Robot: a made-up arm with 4 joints. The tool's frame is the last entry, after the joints. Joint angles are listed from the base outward. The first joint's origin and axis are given. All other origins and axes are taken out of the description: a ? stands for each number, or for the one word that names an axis. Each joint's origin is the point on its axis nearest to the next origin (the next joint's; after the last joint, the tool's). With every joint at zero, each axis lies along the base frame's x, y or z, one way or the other. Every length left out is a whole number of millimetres.
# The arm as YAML. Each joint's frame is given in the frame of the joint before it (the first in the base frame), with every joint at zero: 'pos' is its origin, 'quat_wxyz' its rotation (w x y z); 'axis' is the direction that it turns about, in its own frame. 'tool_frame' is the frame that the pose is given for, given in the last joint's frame.
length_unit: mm
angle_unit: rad
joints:
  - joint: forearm
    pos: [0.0, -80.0, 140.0]
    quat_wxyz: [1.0, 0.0, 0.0, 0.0]
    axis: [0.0, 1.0, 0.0]
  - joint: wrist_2
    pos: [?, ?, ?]
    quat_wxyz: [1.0, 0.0, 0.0, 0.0]
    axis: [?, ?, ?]
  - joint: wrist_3
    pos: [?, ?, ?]
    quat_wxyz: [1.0, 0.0, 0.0, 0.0]
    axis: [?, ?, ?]
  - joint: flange
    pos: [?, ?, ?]
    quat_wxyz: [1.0, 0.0, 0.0, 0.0]
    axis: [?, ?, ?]
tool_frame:
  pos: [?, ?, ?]
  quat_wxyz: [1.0, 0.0, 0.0, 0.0]
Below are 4 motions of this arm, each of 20 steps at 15 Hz.
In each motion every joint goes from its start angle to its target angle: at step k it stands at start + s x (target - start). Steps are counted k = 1, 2, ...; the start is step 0. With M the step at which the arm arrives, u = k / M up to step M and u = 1 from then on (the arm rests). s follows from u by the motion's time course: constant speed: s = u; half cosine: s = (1 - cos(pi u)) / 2; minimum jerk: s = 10 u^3 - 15 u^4 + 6 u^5.
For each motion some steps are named. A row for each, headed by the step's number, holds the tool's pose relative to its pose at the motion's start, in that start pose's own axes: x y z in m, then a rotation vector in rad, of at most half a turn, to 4 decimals.
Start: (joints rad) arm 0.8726 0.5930 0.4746 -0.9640
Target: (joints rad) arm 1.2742 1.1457 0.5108 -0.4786
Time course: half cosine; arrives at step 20
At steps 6, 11, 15, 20:
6: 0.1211 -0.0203 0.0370 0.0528 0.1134 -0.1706
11: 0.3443 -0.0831 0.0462 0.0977 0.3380 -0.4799
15: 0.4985 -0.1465 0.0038 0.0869 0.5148 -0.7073
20: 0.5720 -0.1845 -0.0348 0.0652 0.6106 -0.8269

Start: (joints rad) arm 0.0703 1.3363 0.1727 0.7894
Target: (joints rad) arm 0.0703 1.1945 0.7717 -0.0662
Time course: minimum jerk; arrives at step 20
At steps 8, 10, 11, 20:
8: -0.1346 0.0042 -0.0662 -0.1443 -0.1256 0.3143
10: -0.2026 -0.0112 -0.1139 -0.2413 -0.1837 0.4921
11: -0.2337 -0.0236 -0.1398 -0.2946 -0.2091 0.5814
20: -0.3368 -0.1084 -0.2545 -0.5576 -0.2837 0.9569

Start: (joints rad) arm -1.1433 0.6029 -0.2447 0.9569
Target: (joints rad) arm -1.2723 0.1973 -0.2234 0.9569
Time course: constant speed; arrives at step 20
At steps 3, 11, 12, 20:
3: -0.0063 -0.0197 0.0028 0.0051 0.0053 0.0630
11: -0.0199 -0.0745 0.0081 0.0193 0.0132 0.2315
12: -0.0212 -0.0815 0.0086 0.0211 0.0135 0.2526
20: -0.0287 -0.1391 0.0102 0.0354 0.0113 0.4217

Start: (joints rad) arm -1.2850 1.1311 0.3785 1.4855
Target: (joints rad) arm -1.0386 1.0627 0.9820 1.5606
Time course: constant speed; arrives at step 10
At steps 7, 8, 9, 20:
7: -0.2020 0.0212 -0.1213 -0.0719 -0.5730 0.0326
8: -0.2248 0.0210 -0.1461 -0.0775 -0.6549 0.0397
9: -0.2458 0.0199 -0.1723 -0.0819 -0.7366 0.0476
20: -0.2648 0.0179 -0.1998 -0.0849 -0.8183 0.0561

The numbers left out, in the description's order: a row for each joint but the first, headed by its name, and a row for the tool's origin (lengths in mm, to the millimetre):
wrist_2: xyz 20.0 0.0 90.0, axis 0.0 0.0 -1.0
wrist_3: xyz -240.0 50.0 0.0, axis -1.0 0.0 0.0
flange: xyz 0.0 30.0 390.0, axis 0.0 0.0 -1.0
tool: xyz -50.0 290.0 0.0

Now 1 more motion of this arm.
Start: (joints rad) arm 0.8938 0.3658 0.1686 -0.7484
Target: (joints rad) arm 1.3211 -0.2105 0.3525 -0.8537
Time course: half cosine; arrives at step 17
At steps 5, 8, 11, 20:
5: -0.0281 -0.0261 0.0137 -0.0051 0.0852 0.1484
8: -0.0621 -0.0720 0.0376 -0.0006 0.1831 0.3423
11: -0.0919 -0.1353 0.0682 0.0173 0.2707 0.5497
20: -0.1125 -0.2162 0.1018 0.0495 0.3417 0.7650

